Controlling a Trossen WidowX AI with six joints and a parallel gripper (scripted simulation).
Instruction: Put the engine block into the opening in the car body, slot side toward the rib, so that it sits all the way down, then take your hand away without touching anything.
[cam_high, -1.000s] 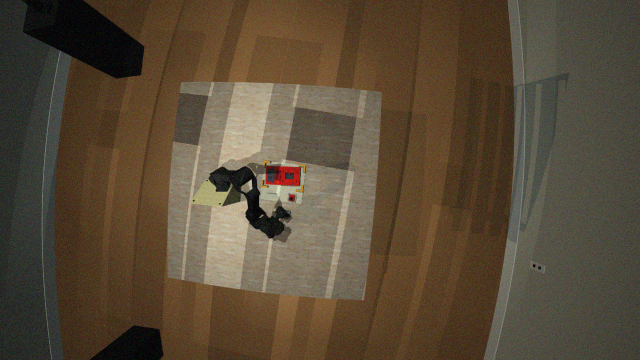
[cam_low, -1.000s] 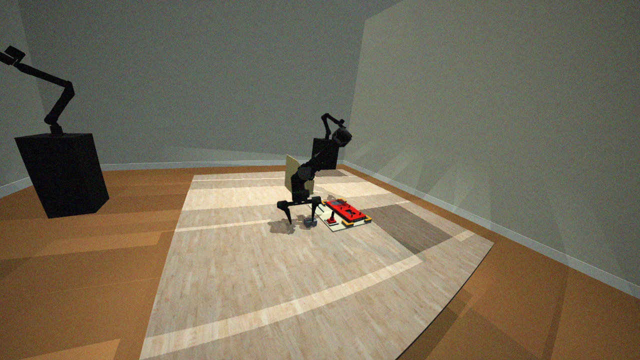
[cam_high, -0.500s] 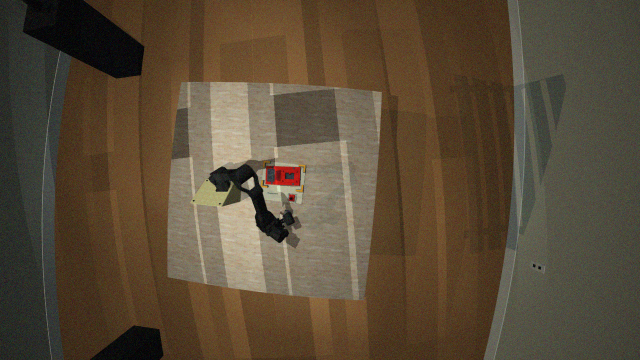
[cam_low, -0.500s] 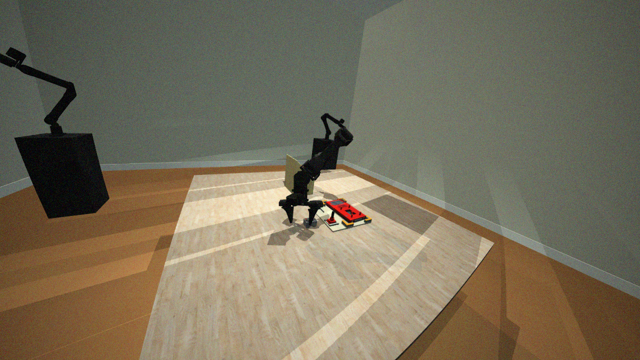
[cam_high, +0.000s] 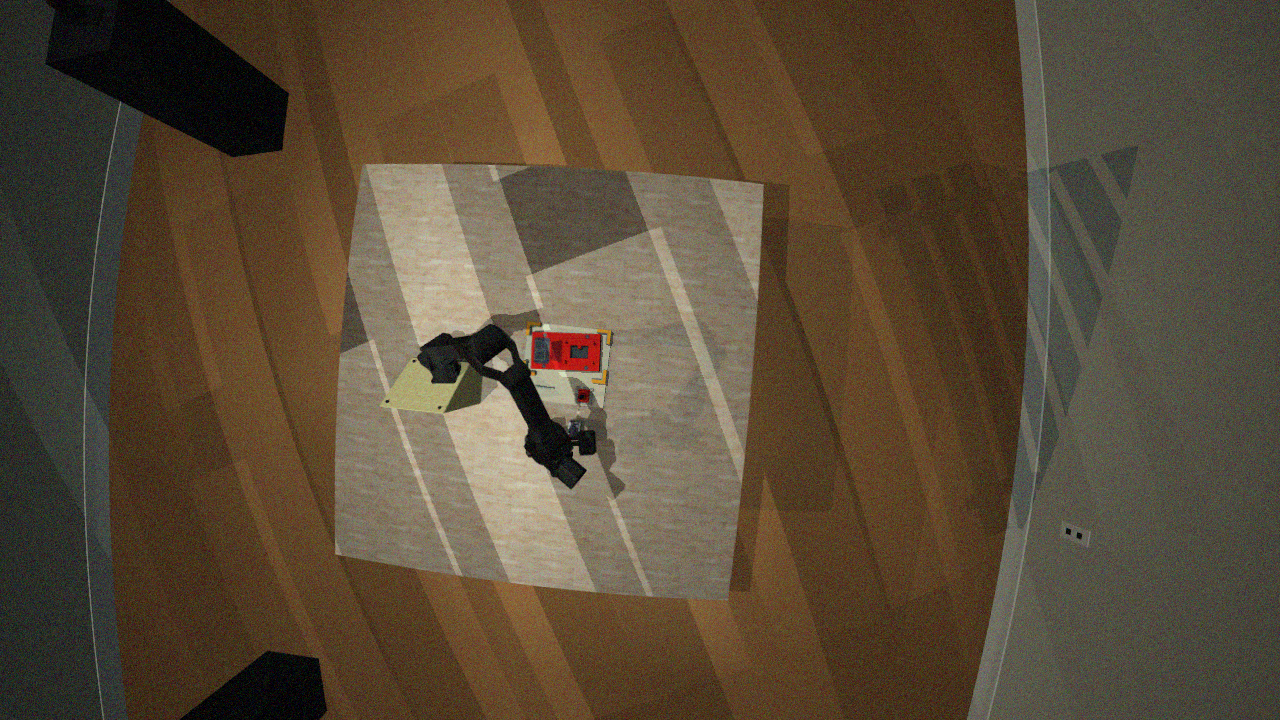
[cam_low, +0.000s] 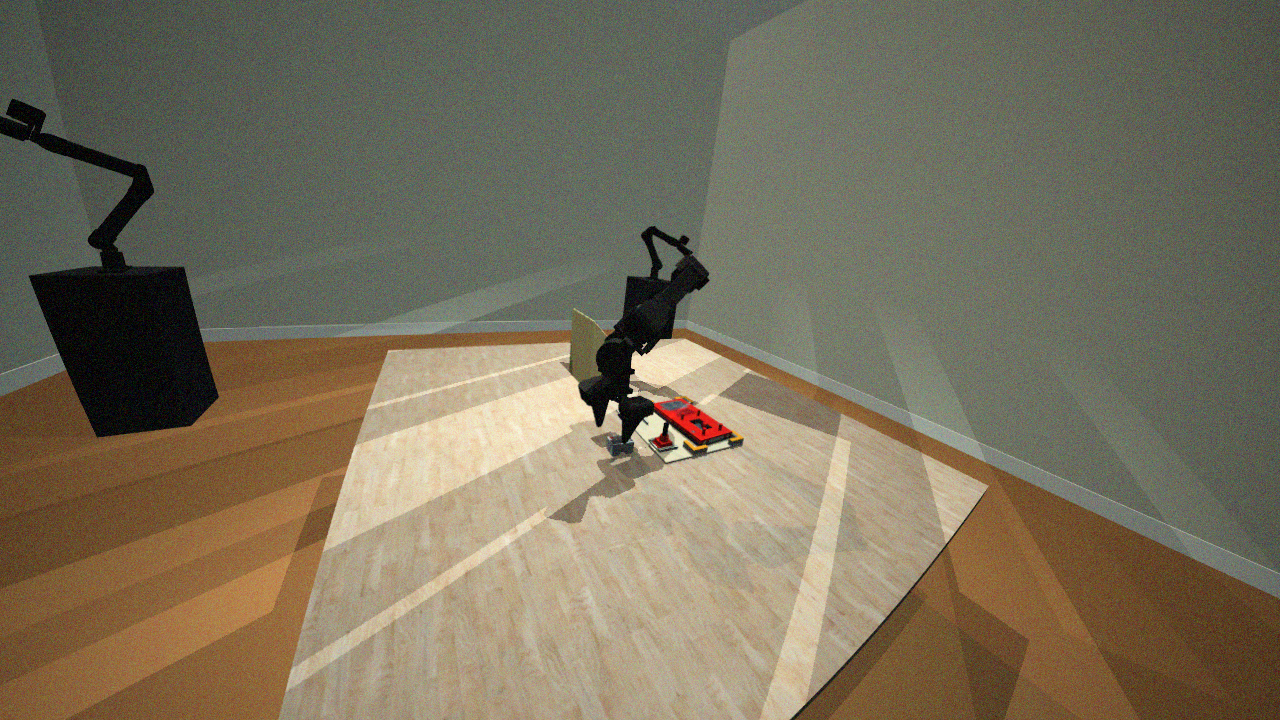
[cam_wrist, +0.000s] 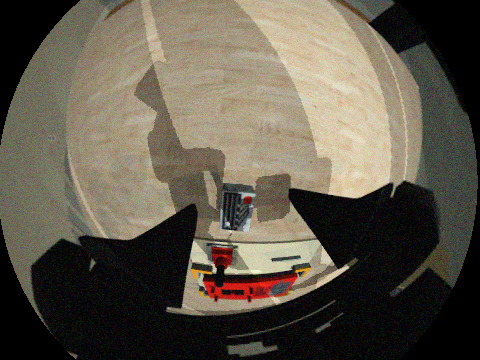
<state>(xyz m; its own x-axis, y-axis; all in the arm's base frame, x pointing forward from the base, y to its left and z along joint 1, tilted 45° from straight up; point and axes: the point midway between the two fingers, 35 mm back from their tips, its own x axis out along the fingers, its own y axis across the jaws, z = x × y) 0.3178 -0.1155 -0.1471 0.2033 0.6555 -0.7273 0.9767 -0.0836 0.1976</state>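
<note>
My gripper tip is 30 mm above the engine block, 20 mm to the right of it and 10 mm short of it.
</note>
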